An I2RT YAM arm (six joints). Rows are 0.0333 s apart.
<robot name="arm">
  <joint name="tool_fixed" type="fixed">
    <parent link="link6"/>
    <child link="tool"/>
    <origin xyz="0 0 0" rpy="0 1.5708 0"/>
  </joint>
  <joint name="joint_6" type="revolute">
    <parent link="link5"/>
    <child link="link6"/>
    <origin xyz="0.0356 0 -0.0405"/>
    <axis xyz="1 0 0"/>
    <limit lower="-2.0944" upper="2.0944"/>
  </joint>
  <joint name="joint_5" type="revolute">
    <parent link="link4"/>
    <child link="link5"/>
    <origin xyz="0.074 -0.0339 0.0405"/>
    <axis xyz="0 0 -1"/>
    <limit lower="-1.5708" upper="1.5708"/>
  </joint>
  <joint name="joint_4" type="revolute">
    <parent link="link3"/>
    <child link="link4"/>
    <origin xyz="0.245 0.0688 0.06"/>
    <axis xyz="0 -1 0"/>
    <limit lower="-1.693" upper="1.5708"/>
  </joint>
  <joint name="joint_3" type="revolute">
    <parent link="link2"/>
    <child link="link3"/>
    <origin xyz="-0.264 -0.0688 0"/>
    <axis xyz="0 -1 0"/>
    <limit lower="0" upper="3.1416"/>
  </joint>
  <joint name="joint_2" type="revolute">
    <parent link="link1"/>
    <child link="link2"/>
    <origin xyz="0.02 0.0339 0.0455"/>
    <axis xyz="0 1 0"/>
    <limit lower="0" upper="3.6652"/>
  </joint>
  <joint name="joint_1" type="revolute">
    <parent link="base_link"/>
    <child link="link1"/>
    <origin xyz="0 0 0.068"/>
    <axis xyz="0 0 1"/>
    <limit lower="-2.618" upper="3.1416"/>
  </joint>
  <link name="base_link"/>
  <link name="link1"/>
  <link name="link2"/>
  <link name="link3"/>
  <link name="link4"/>
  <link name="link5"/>
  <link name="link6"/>
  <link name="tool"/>
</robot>
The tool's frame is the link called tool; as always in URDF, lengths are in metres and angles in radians.
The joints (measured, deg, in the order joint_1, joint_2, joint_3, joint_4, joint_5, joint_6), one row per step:
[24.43 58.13 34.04 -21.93 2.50 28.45]
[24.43 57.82 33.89 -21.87 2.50 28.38]
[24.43 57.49 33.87 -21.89 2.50 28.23]
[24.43 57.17 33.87 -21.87 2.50 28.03]
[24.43 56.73 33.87 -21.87 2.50 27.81]
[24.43 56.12 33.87 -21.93 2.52 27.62]
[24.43 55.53 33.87 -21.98 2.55 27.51]
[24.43 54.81 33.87 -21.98 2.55 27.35]
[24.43 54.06 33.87 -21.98 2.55 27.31]
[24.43 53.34 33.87 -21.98 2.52 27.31]
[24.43 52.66 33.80 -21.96 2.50 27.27]
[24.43 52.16 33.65 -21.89 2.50 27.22]
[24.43 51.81 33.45 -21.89 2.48 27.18]
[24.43 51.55 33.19 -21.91 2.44 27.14]
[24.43 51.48 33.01 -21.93 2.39 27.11]
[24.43 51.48 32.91 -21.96 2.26 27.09]
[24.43 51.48 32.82 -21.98 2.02 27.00]
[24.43 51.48 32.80 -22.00 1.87 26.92]
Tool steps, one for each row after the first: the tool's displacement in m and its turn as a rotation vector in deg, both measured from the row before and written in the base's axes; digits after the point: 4 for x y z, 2 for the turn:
[-0.0007 -0.0003 0.0002 0.05 -0.22 0.05]
[-0.0006 -0.0003 0.0009 0.02 -0.30 0.11]
[-0.0005 -0.0002 0.0010 0.01 -0.36 0.14]
[-0.0007 -0.0003 0.0014 0.04 -0.46 0.16]
[-0.0011 -0.0005 0.0019 0.09 -0.56 0.12]
[-0.0011 -0.0005 0.0018 0.13 -0.53 0.05]
[-0.0012 -0.0006 0.0022 0.19 -0.70 0.11]
[-0.0013 -0.0006 0.0023 0.28 -0.69 0.03]
[-0.0013 -0.0006 0.0022 0.32 -0.65 0.02]
[-0.0013 -0.0006 0.0017 0.24 -0.58 0.04]
[-0.0011 -0.0005 0.0007 0.14 -0.40 0.03]
[-0.0009 -0.0004 -0.0001 0.05 -0.14 0.04]
[-0.0009 -0.0004 -0.0008 -0.01 0.02 0.06]
[-0.0004 -0.0002 -0.0009 -0.05 0.12 0.06]
[-0.0002 0.0000 -0.0006 0.01 0.15 0.11]
[-0.0002 0.0001 -0.0006 0.03 0.14 0.24]
[-0.0001 0.0001 -0.0001 0.02 0.05 0.17]

